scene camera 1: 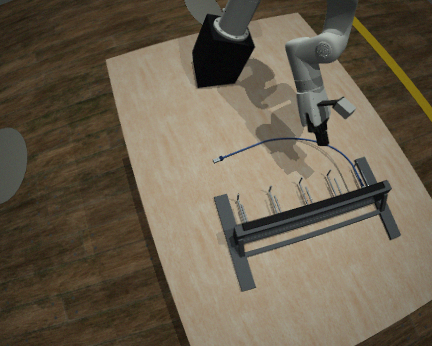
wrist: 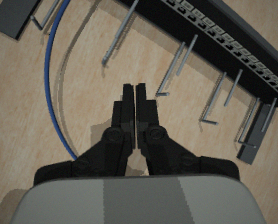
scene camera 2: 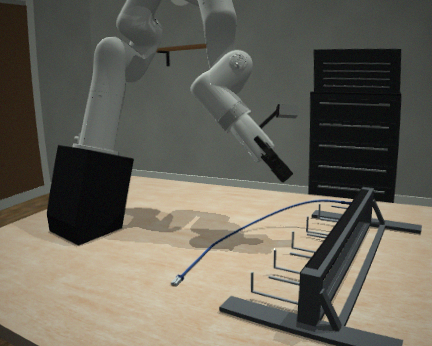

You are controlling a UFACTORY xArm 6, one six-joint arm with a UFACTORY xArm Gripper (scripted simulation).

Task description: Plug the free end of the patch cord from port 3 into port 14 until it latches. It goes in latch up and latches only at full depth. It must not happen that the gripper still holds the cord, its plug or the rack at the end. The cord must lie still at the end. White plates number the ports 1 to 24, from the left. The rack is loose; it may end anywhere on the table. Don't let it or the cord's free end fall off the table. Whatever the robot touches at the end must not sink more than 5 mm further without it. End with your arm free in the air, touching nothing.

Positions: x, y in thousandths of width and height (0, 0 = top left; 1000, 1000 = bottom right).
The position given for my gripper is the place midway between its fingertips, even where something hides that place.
my gripper: scene camera 1 749, 418; wrist 487, 440; scene camera 2 666, 516
